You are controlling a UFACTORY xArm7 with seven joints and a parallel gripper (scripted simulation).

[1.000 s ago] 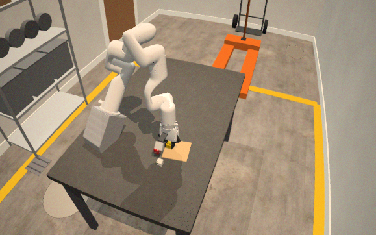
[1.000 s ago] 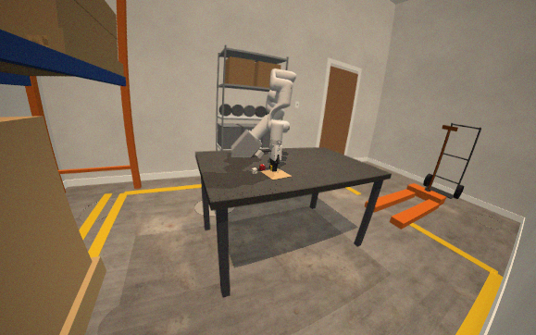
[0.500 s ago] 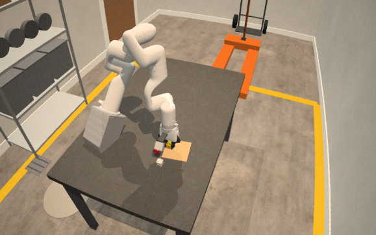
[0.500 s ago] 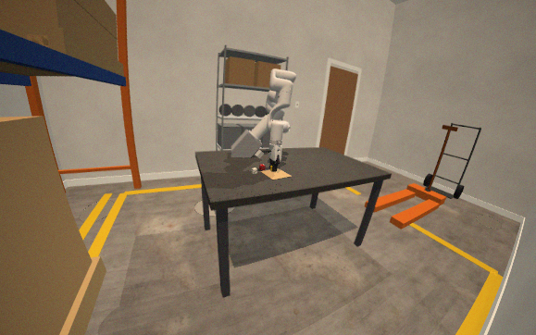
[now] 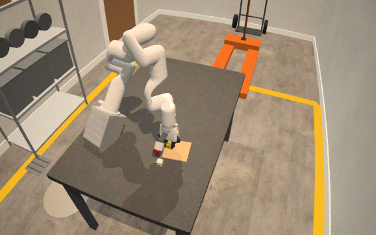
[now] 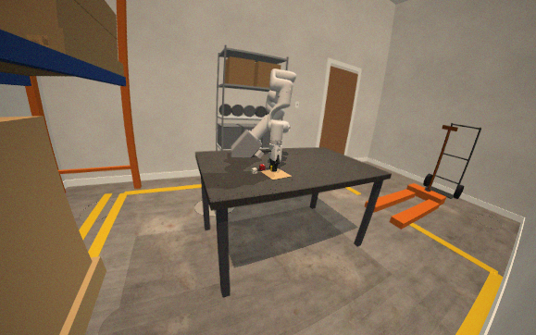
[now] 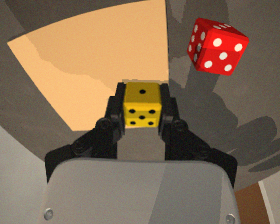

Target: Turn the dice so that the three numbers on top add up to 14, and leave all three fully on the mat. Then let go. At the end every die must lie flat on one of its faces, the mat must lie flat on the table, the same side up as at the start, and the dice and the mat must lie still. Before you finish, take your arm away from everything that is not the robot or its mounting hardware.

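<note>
My hand is 10 mm above the yellow die. Also, from my hand: mat: 50 mm ahead, 30 mm below; red die: 50 mm behind, 60 mm to the right, 10 mm below; white die: 130 mm to the right, 10 mm below.
</note>
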